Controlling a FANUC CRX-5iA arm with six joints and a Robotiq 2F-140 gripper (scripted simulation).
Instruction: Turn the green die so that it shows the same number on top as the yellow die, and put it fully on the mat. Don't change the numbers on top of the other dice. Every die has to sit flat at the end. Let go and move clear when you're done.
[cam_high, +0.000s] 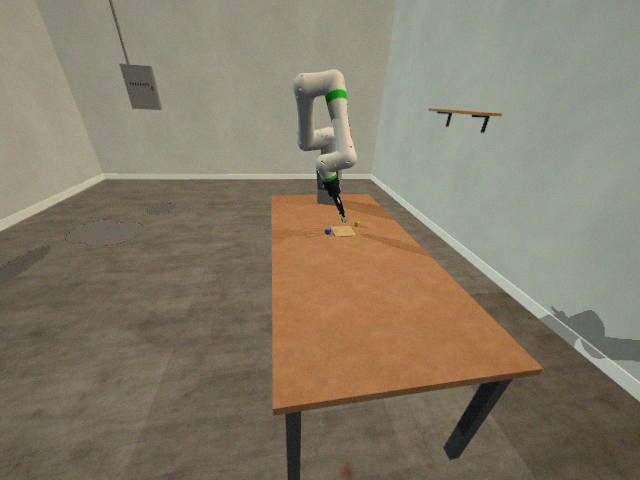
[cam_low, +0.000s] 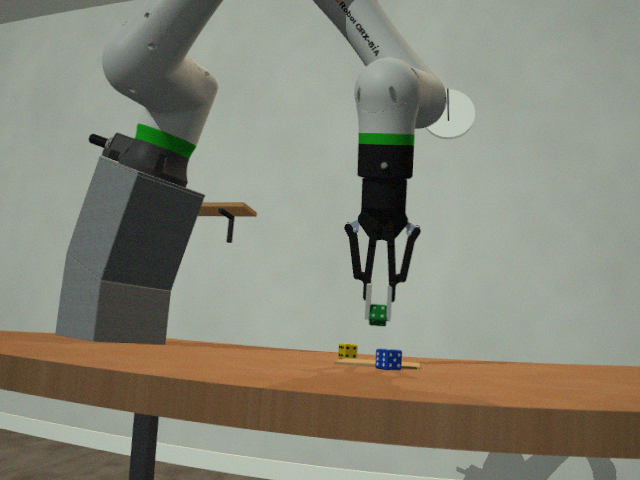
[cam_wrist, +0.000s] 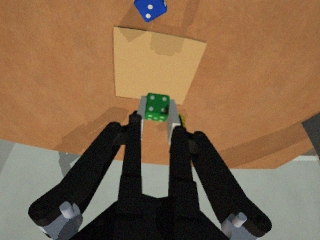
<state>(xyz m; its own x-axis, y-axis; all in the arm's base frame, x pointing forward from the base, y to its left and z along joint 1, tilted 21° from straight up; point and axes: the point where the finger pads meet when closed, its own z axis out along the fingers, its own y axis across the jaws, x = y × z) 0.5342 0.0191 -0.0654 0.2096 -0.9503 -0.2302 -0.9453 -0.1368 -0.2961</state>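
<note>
My hand is 1 cm to the right of the green die and 3 cm above it. Round my hand: blue die: 3 cm ahead, 10 cm to the right, 10 cm below; yellow die: 8 cm behind, 13 cm to the left, 10 cm below; tan mat: 1 cm ahead, 1 cm to the left, 11 cm below.
</note>
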